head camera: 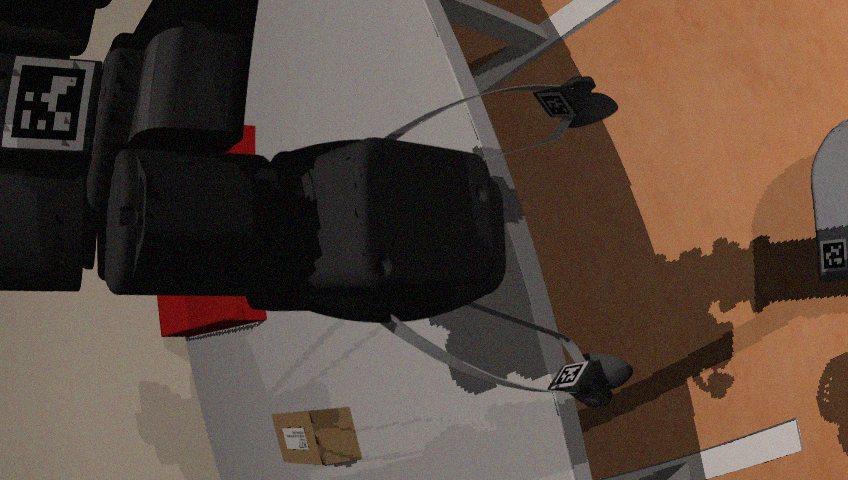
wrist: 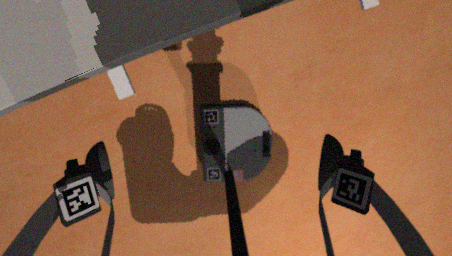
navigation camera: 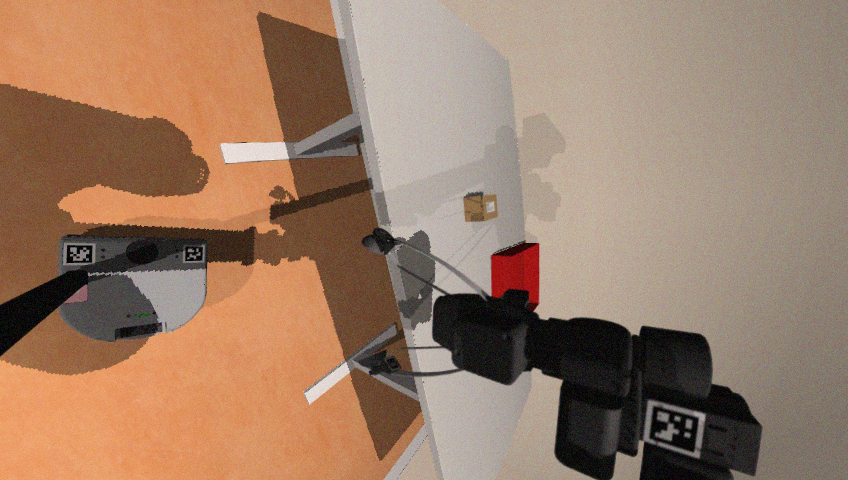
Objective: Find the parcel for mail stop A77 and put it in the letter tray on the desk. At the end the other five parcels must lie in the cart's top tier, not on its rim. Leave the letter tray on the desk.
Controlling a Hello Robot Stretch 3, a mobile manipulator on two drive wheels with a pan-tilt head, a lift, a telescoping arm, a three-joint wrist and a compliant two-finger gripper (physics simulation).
Labels:
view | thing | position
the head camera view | gripper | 616, 240
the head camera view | red letter tray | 180, 316
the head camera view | grey desk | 408, 408
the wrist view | gripper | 216, 158
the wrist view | grey desk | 52, 52
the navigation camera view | gripper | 366, 299
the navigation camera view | red letter tray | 517, 267
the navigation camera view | grey desk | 435, 104

